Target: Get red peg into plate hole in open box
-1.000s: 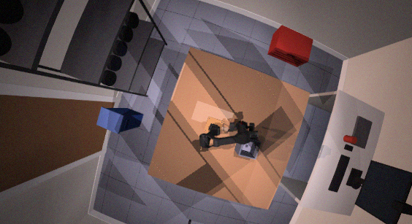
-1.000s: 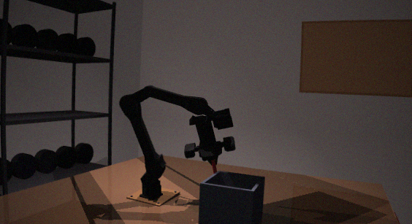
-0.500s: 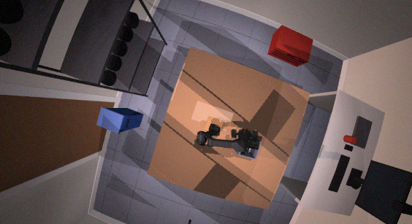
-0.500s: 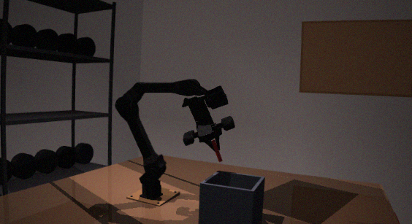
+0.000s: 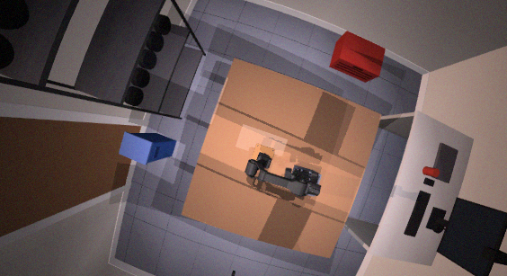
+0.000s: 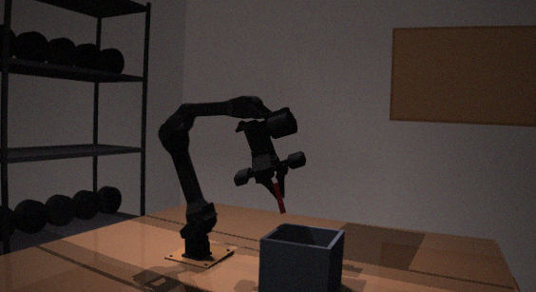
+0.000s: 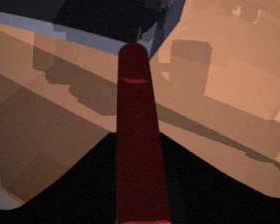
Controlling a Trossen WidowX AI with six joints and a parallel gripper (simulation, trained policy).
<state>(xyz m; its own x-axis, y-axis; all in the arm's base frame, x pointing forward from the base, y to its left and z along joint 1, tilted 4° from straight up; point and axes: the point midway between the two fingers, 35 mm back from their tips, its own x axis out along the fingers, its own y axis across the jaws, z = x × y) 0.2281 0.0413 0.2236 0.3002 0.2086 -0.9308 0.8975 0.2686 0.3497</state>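
Right now the grey plate is 150 mm below my gripper tip, 100 mm ahead of it and 80 mm to the right of it. From my gripper tip the other things lie so: red peg 20 mm to the right.
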